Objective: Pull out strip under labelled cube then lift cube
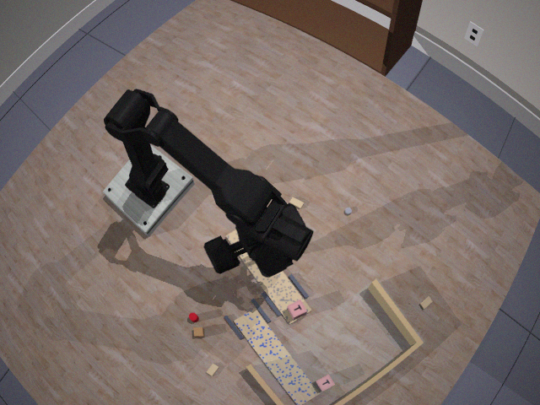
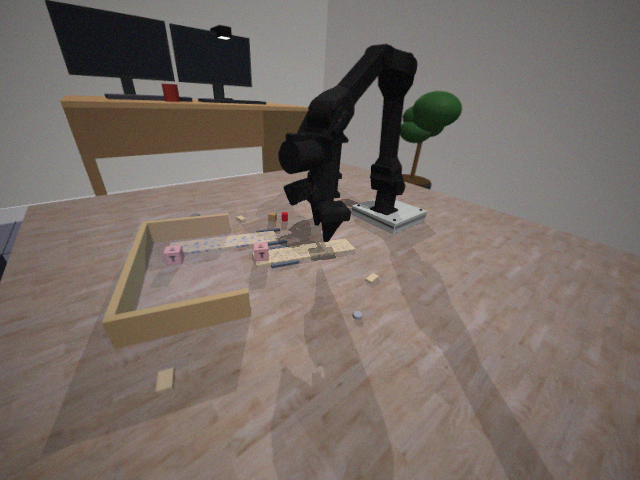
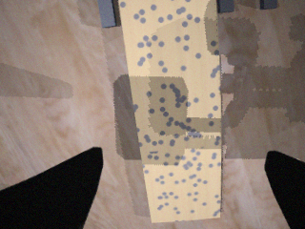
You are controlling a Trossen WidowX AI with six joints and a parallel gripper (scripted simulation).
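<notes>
My gripper tip is now 4 cm above the strip, 3 cm short of it and 1 cm to the left of it. The rest, counted from my gripper tip: tan cube: 21 cm to the right, 4 cm below, 1 cm behind; grey disc: 20 cm to the left, 10 cm ahead, 4 cm below; red peg: 19 cm to the right, 4 cm below, 4 cm behind.
</notes>
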